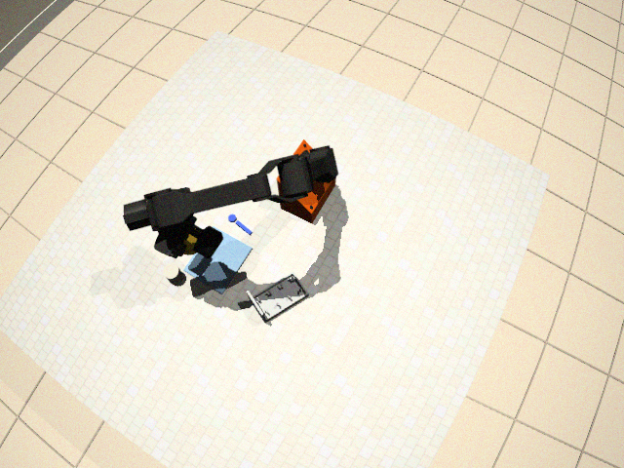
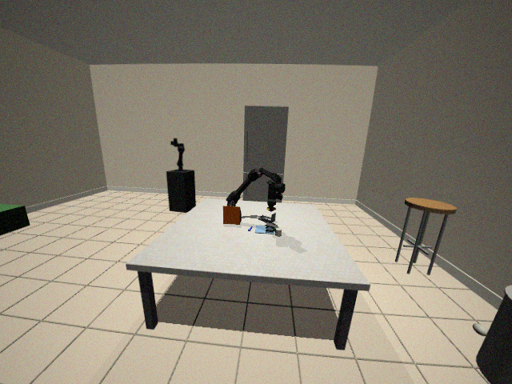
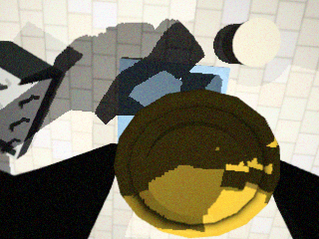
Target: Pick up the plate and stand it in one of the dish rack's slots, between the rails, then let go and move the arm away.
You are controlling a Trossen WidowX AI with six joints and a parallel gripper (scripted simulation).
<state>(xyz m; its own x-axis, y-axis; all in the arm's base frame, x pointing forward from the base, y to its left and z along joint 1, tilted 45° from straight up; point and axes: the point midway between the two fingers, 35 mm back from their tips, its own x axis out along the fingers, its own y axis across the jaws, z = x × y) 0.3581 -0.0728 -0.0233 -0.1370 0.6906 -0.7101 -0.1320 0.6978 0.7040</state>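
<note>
My gripper tip is now 60 mm past the grey dish rack, 210 mm to the right of it and 150 mm above it. The rest, counted from my gripper tip: cream cup (70 mm ahead, 50 mm to the right, 150 mm below); then light blue mat (40 mm behind, 10 mm to the left, 170 mm below); then yellow plate (10 mm above).
</note>
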